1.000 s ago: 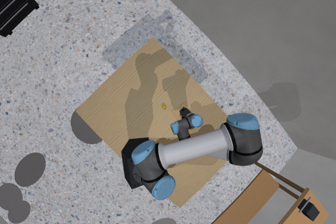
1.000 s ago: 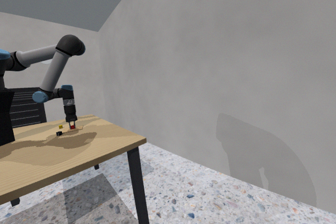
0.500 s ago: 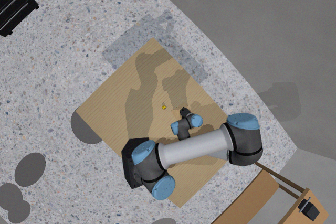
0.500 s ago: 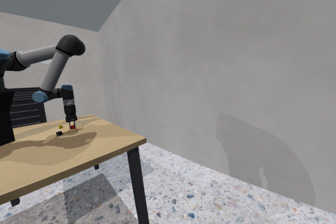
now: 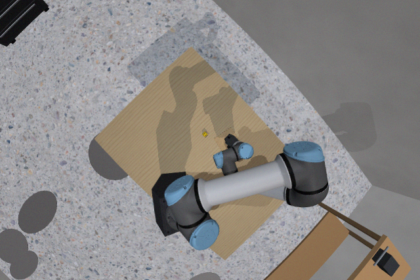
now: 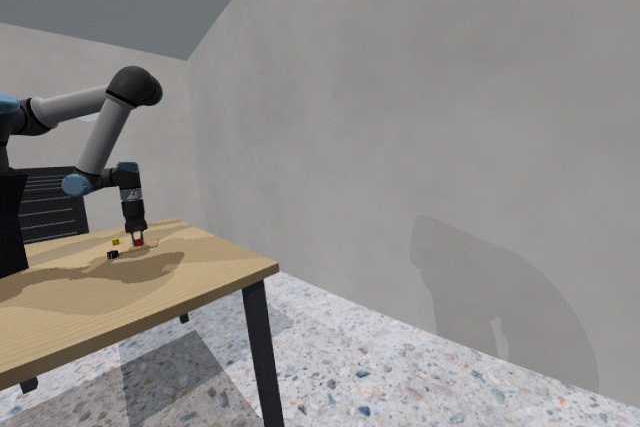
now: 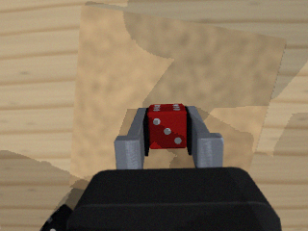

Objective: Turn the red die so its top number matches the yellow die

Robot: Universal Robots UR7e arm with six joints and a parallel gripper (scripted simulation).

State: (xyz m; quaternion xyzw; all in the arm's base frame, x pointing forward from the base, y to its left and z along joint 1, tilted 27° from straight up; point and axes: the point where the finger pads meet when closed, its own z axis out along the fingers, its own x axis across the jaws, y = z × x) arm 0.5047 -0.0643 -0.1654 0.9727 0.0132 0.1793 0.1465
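My hand is 1 cm above the red die. Round my hand: black die: 9 cm to the right, 9 cm behind, 1 cm below; tan mat: 2 cm below; yellow die: 15 cm to the left, 7 cm behind, 1 cm below.
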